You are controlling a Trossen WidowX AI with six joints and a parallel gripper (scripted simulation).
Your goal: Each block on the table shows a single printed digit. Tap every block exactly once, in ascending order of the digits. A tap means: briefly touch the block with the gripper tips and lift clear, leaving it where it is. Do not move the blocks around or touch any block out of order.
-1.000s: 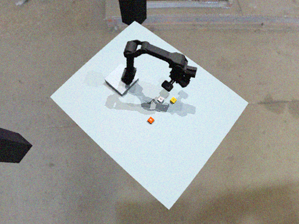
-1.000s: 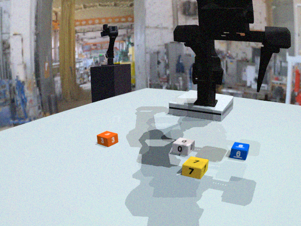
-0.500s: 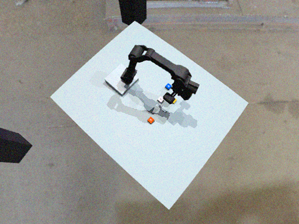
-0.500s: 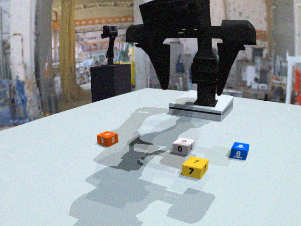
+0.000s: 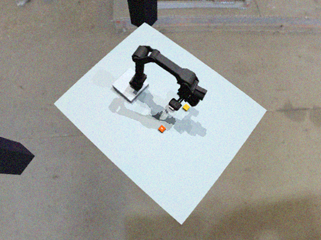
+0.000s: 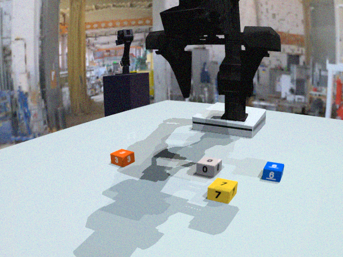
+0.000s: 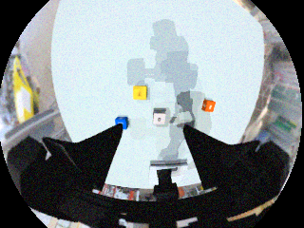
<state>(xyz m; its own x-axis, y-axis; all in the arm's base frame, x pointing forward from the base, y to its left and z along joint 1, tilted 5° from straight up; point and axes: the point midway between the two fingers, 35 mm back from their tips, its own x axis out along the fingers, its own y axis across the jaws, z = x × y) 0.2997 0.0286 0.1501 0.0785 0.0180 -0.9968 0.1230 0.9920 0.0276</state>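
Right now my gripper tip is 12 cm above the white block, 4 cm past it and 2 cm to the left of it. The rest, counted from my gripper tip: blue block 12 cm below, 9 cm to the left, 5 cm behind; orange block 18 cm to the right, 12 cm below, 2 cm behind; yellow block 12 cm below, 3 cm to the left, 3 cm ahead.
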